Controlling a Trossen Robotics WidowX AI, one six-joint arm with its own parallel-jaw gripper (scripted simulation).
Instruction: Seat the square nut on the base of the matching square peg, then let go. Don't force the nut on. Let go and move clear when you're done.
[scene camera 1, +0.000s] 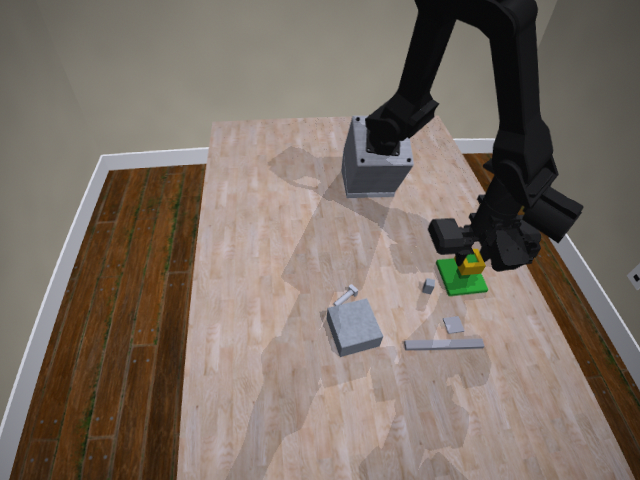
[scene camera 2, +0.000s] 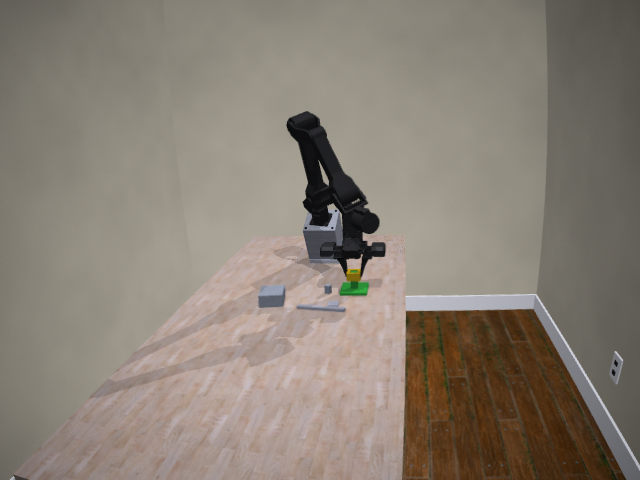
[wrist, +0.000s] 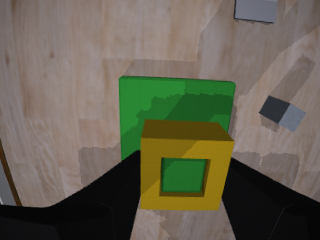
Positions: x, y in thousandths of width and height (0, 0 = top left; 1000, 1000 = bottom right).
Scene:
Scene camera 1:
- my gripper: 732, 549
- grey block: 554, 684
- long grey bar: 707, 718

